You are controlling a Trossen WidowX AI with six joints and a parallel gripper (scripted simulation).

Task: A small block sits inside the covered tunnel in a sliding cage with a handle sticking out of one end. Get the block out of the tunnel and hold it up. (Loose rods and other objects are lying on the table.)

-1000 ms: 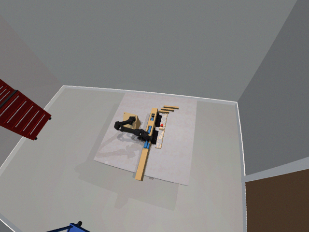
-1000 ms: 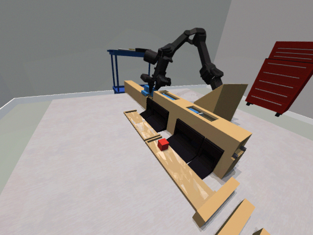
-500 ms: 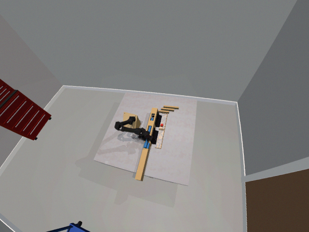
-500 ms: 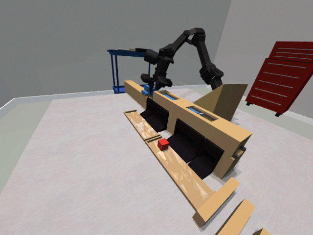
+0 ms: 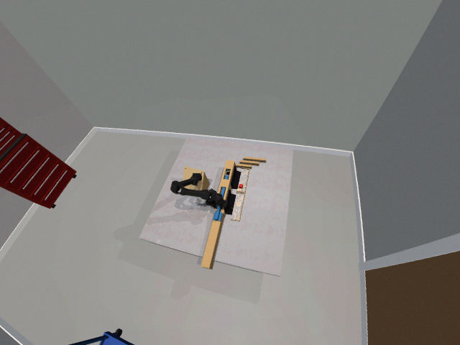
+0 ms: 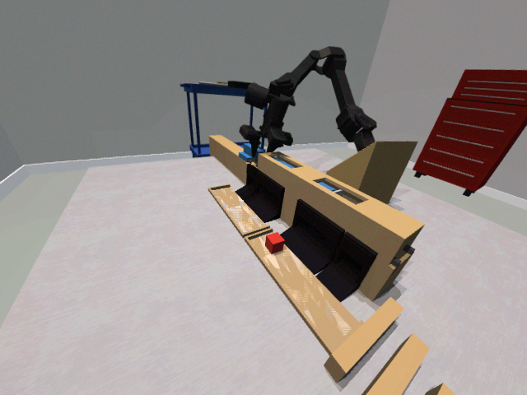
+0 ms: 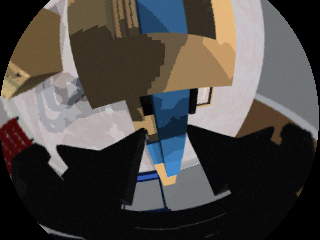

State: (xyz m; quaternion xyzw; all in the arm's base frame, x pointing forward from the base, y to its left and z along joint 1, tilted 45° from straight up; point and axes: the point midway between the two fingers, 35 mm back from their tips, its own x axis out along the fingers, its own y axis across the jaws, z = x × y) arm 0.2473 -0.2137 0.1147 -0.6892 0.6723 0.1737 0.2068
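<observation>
The tan covered tunnel lies 30 mm ahead of my gripper tip, 40 mm to the left of it and 50 mm below it.
</observation>
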